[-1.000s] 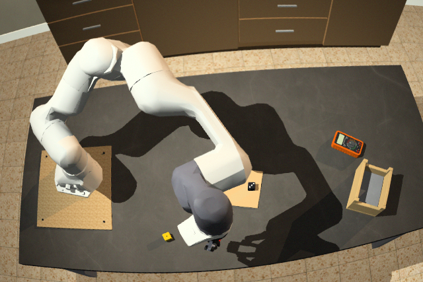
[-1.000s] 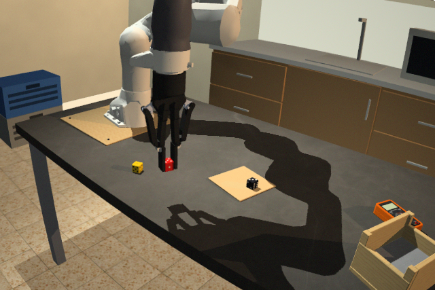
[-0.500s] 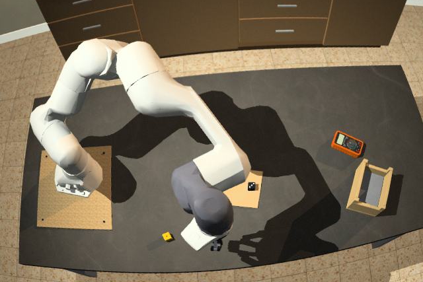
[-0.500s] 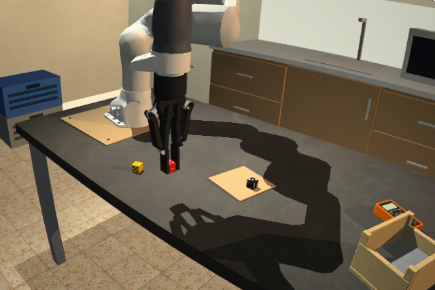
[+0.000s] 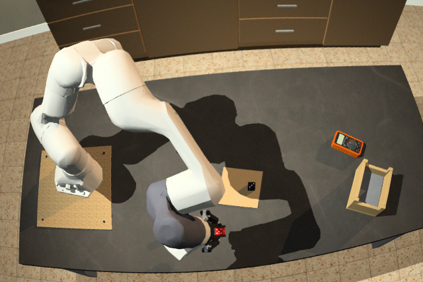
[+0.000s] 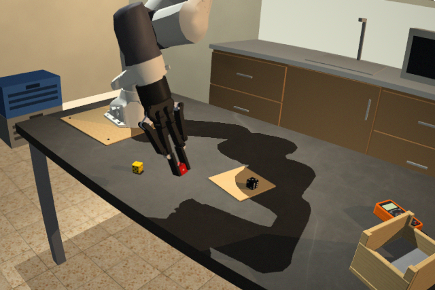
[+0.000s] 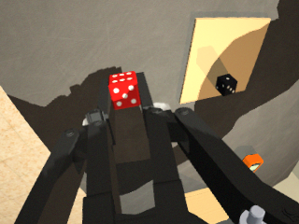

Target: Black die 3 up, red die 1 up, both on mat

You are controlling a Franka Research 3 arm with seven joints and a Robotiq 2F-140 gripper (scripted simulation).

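The red die lies 20 mm below my hand and 10 mm to the left of it. The rest, counted from my hand: black die (170 mm to the left, 130 mm ahead, 90 mm below); yellow die (180 mm behind, 90 mm below, 10 mm to the left); tan mat (180 mm to the left, 110 mm below, 90 mm ahead).
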